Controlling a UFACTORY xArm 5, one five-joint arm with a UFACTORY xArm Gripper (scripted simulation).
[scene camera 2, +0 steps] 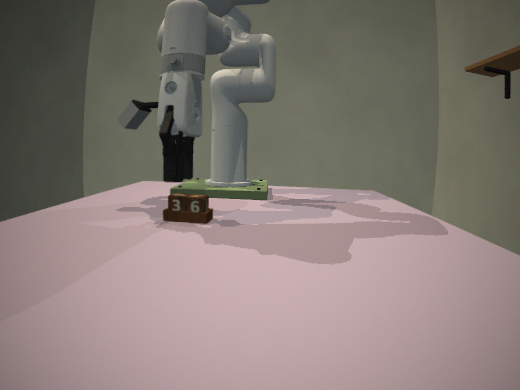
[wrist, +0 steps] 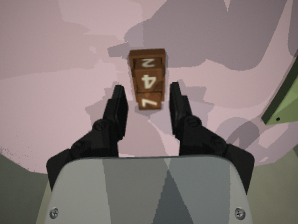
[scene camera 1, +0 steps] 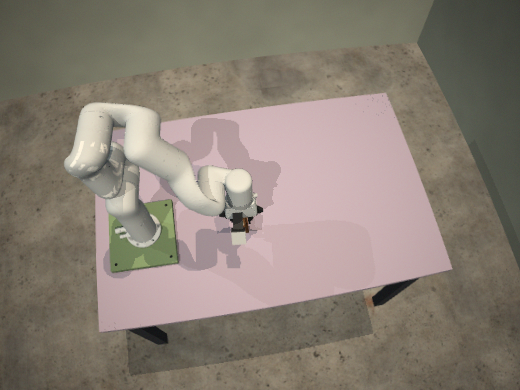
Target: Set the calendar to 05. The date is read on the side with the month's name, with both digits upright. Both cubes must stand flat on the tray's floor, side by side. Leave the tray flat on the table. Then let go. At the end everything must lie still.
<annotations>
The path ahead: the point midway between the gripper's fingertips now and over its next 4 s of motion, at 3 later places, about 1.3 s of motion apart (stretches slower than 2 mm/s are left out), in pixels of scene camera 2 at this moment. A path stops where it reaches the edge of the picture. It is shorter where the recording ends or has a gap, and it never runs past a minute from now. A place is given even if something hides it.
My gripper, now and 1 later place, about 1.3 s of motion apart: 178, 180; 179, 137
</annotations>
